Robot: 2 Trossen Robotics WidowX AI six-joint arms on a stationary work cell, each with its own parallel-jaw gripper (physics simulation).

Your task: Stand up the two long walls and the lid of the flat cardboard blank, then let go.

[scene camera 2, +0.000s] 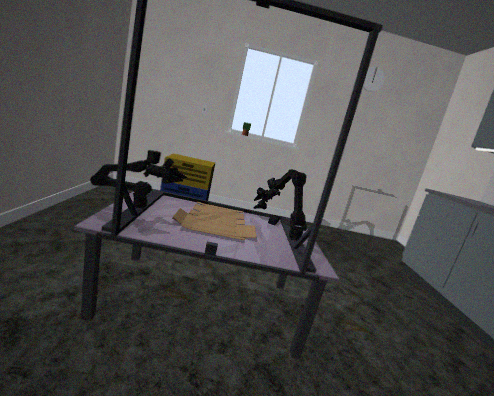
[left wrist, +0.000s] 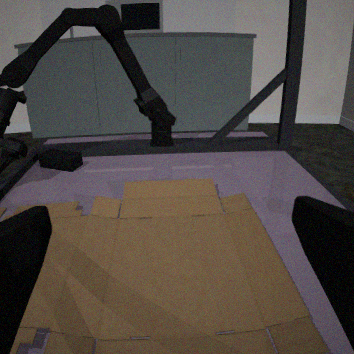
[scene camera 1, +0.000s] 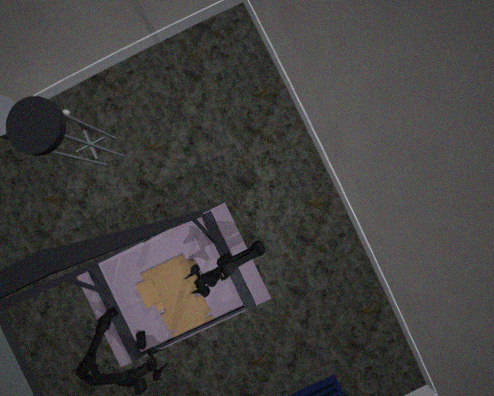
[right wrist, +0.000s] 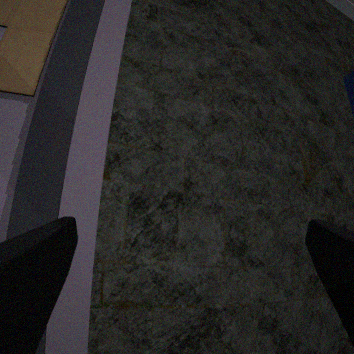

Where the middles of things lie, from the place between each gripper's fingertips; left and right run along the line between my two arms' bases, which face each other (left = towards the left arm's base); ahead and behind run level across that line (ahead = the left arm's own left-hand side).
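My right gripper: 160 mm past the small black block [left wrist: 66,160], 140 mm left of it, 40 mm above it. By its middle, the block is nearer to my right gripper than to my left gripper.
My left gripper: 210 mm above the small black block, 590 mm left of it, 270 mm short of it.
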